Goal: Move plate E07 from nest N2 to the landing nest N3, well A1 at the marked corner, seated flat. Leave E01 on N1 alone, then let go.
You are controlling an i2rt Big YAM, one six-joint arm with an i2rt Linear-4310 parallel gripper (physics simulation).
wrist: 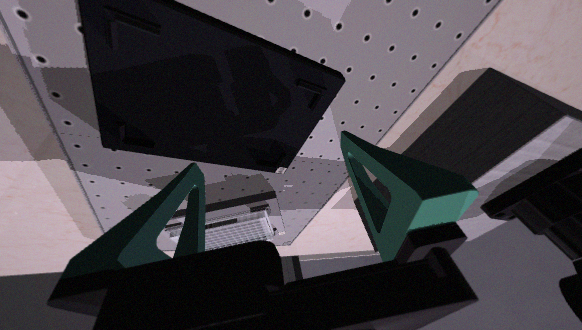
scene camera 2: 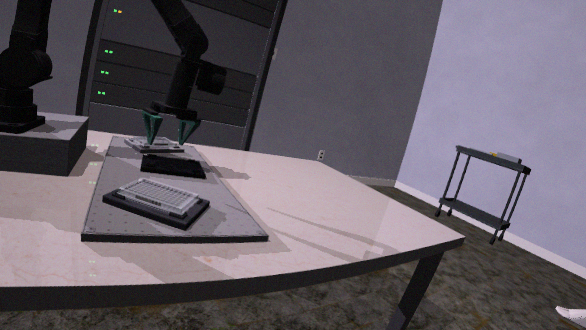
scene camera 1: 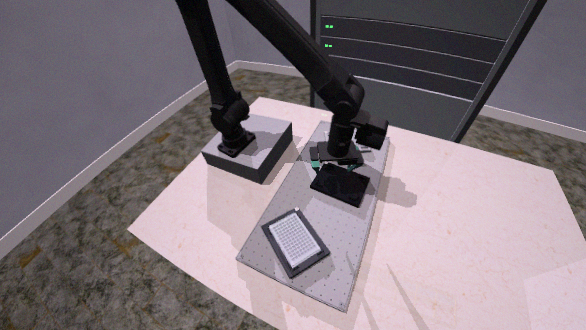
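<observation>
Plate E07 (scene camera 1: 295,239) (scene camera 2: 159,194), clear with a grid of wells, sits on the dark front nest (scene camera 1: 309,262) (scene camera 2: 185,218) and looks level. Its label and well A1 are too small to read. A white mark (scene camera 1: 297,210) shows at that nest's back corner. The black middle nest (scene camera 1: 340,185) (scene camera 2: 172,166) (wrist: 200,100) holds no plate. Plate E01 (wrist: 237,230) is on the far nest, largely behind my gripper in scene camera 1. My gripper (scene camera 1: 335,169) (scene camera 2: 166,144) (wrist: 270,153) is open and empty, above the area between the middle and far nests. Nest numbers are not readable.
The nests stand on a perforated grey baseplate (scene camera 1: 345,250) (scene camera 2: 115,225) on a pale table (scene camera 1: 450,225) (scene camera 2: 320,200). The arm's grey base block (scene camera 1: 270,150) (scene camera 2: 37,150) is left of it. A rack cabinet (scene camera 1: 410,70) stands behind, and a cart (scene camera 2: 490,159) farther right.
</observation>
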